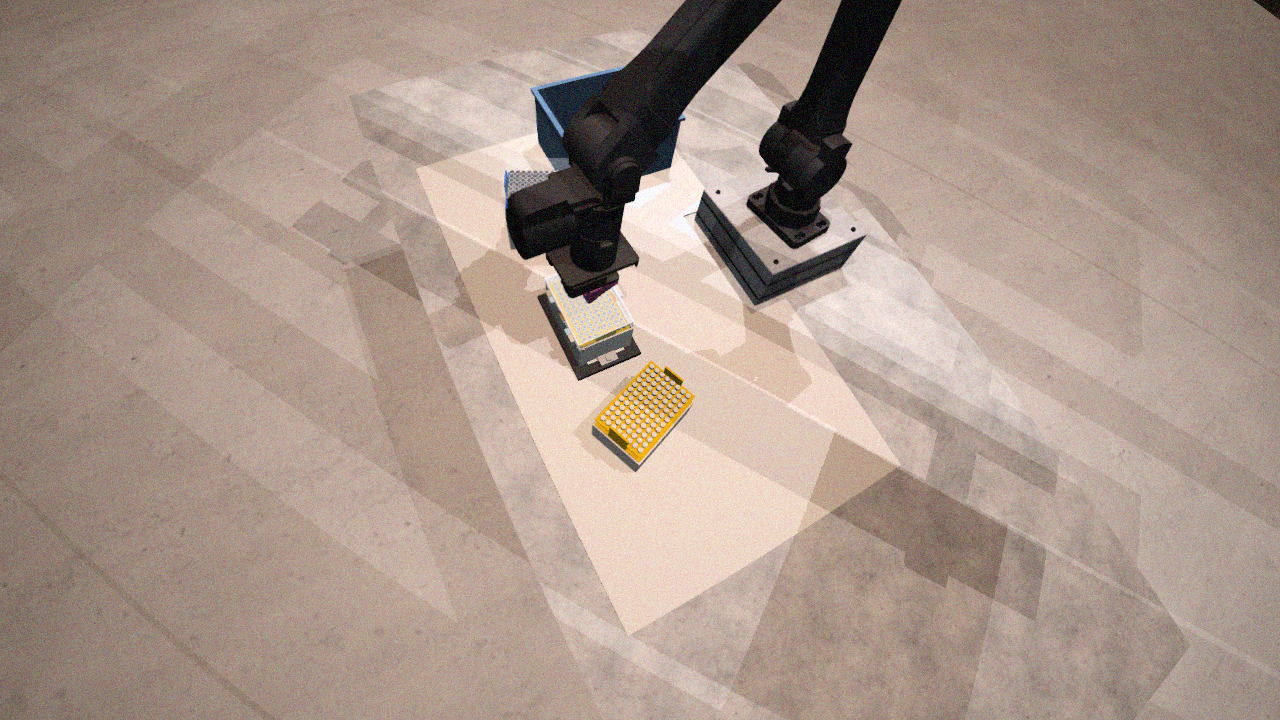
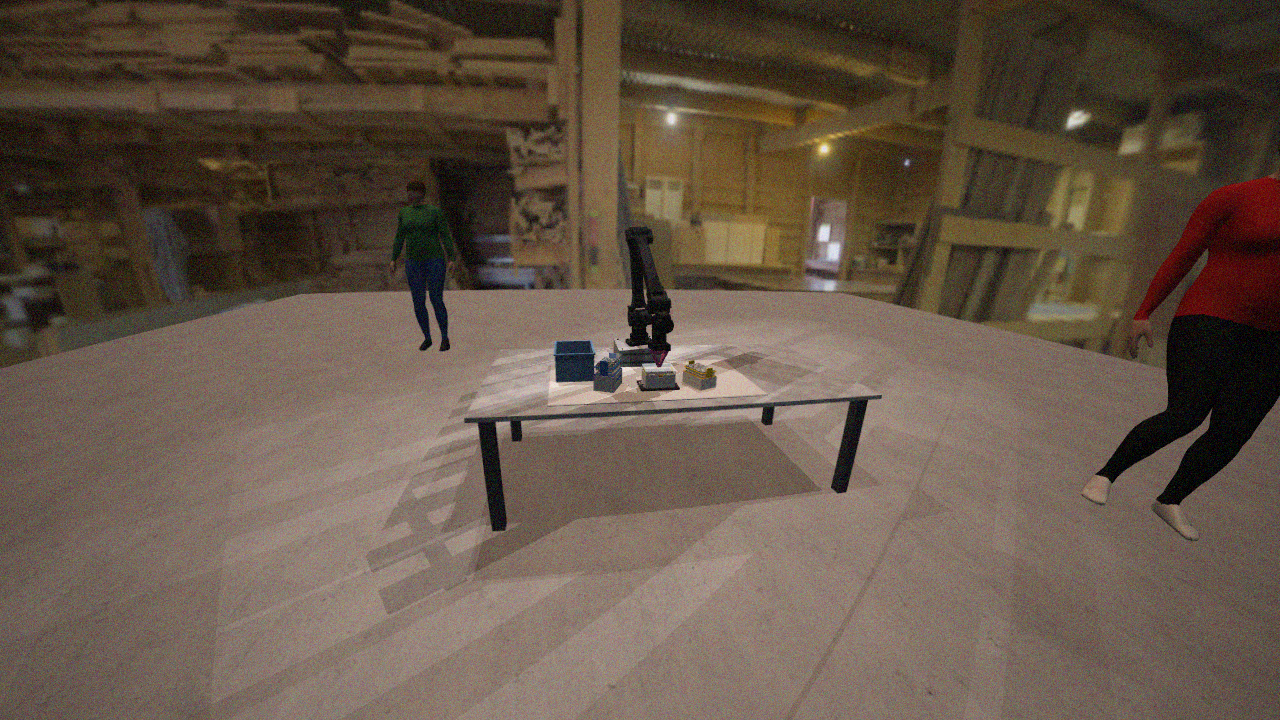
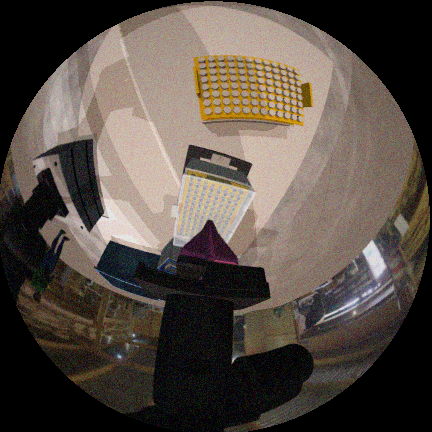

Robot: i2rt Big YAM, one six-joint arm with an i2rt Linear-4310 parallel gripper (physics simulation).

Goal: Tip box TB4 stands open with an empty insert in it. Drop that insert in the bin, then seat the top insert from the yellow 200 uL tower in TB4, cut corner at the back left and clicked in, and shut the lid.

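Note:
Tip box TB4 (image 1: 592, 329) (image 2: 659, 376) (image 3: 211, 199) is a dark box on the pale mat. A yellow insert sits in it, and a pale see-through lid appears to lie flat over the insert. My gripper (image 1: 595, 290) (image 2: 657, 357) (image 3: 208, 222) is shut with nothing between its magenta fingers. Its tips are at the back end of the box top; I cannot tell whether they touch it. The yellow 200 uL tower (image 1: 642, 412) (image 2: 699, 372) (image 3: 250, 90) stands just in front of the box. The blue bin (image 1: 547, 105) (image 2: 573, 360) (image 3: 120, 261) stands behind it.
A second tip stack with a grey-blue top (image 1: 523, 179) (image 2: 607, 372) stands beside the bin, half hidden by the arm. The robot base (image 1: 779, 242) (image 3: 76, 177) is to the right. The table (image 2: 670, 407) stands in a warehouse; one person in green (image 2: 422, 259) and one in red (image 2: 1207, 340) are on the floor around it.

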